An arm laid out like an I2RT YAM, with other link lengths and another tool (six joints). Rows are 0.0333 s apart.
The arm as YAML. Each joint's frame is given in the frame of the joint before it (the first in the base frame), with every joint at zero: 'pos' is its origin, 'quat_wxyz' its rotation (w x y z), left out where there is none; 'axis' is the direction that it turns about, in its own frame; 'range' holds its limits. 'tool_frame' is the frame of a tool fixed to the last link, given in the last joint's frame.
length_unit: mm
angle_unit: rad
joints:
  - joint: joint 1
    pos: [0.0, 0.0, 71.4]
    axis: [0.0, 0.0, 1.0]
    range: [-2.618, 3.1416]
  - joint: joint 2
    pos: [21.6, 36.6, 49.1]
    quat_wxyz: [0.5, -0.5, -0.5, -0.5]
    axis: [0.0, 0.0, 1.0]
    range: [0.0, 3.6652]
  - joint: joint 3
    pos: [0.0, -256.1, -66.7]
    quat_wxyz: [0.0, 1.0, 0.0, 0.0]
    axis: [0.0, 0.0, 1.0]
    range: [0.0, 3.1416]
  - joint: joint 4
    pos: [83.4, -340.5, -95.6]
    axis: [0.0, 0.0, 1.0]
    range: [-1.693, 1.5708]
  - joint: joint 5
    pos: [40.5, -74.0, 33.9]
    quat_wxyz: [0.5, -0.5, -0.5, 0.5]
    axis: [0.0, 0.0, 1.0]
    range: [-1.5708, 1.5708]
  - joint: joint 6
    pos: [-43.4, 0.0, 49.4]
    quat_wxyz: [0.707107, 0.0, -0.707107, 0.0]
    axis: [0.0, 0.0, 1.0]
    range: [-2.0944, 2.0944]
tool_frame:
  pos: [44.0, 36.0, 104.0]
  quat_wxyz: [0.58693, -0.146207, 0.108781, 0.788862]
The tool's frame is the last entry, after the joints.
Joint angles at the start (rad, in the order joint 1, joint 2, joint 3, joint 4, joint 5, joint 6):
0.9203 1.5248 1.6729 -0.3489 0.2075 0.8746
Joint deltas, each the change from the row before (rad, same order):
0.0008 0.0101 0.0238 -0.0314 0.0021 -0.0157
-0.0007 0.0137 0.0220 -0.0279 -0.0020 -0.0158
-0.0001 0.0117 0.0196 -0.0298 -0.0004 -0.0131
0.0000 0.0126 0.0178 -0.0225 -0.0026 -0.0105
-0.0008 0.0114 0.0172 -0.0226 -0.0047 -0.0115
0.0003 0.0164 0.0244 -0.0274 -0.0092 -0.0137
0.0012 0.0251 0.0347 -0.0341 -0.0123 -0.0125
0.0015 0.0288 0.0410 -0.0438 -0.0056 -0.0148
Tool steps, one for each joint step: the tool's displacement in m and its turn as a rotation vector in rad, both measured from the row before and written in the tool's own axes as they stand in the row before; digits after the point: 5 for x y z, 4 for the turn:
-0.00017 -0.00016 -0.00051 0.0123 -0.0164 -0.0162
-0.00229 -0.00106 0.00063 0.0156 -0.0169 -0.0151
-0.00264 -0.00133 -0.00008 0.0151 -0.0192 -0.0130
-0.00221 -0.00163 0.00079 0.0142 -0.0141 -0.0096
-0.00201 -0.00138 0.00039 0.0154 -0.0130 -0.0098
-0.00134 -0.00253 0.00082 0.0223 -0.0125 -0.0102
-0.00136 -0.00370 0.00215 0.0279 -0.0148 -0.0079
-0.00262 -0.00339 0.00205 0.0272 -0.0238 -0.0119

